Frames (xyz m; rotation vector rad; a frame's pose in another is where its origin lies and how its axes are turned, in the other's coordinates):
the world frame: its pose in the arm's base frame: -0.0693 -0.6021 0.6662 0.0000 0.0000 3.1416
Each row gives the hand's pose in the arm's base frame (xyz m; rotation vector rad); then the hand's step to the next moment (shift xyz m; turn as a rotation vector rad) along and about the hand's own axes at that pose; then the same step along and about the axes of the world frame.
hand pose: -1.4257 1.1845 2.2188 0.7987 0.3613 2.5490
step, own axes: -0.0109 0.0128 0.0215 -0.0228 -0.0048 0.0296
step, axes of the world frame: -0.0165 0.0139 0.0167 -0.0358 0.0035 0.0110
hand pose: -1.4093 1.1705 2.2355 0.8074 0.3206 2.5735
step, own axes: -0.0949 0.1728 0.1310 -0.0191 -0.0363 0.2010
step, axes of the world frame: -0.0913 0.1843 0.1171 -0.1439 -0.0416 0.1402
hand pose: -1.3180 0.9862 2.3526 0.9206 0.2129 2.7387
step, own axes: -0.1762 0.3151 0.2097 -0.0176 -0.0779 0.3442
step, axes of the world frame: -0.2061 0.3382 0.1320 -0.2377 -0.0906 0.2453
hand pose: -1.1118 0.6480 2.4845 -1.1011 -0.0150 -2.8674
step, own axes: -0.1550 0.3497 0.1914 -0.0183 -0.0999 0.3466
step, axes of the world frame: -0.2668 0.3327 0.0330 -0.2383 -0.1126 0.2470
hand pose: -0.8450 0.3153 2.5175 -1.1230 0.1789 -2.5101
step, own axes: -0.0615 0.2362 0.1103 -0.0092 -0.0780 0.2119
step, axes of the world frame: -0.1878 0.1883 -0.0315 -0.1395 -0.0836 0.1569
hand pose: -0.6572 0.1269 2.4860 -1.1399 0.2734 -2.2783
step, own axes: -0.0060 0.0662 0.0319 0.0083 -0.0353 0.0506
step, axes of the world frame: -0.0543 0.0484 -0.0120 -0.0217 -0.0275 0.0514
